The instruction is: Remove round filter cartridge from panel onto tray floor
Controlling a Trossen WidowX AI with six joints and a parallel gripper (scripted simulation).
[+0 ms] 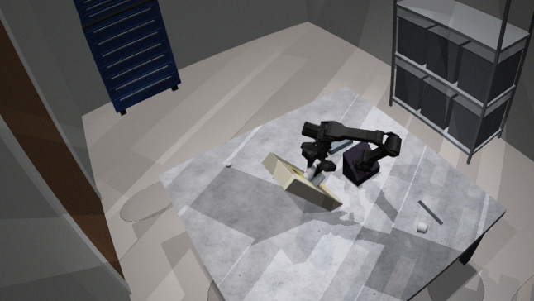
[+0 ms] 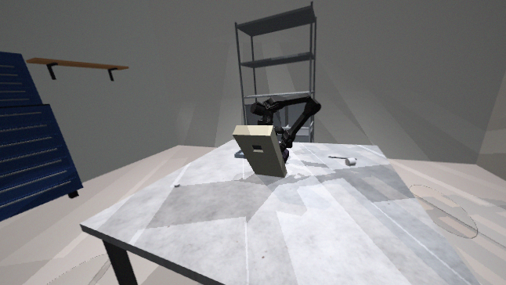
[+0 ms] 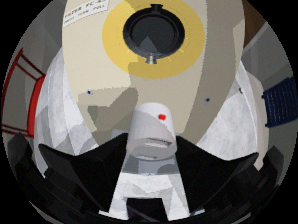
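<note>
My gripper tip is 4 cm short of the service panel and 3 cm above it. The rest, counted from my gripper tip: round filter cartridge (right at my gripper tip); tray (33 cm behind, 27 cm to the right, 19 cm below).
</note>
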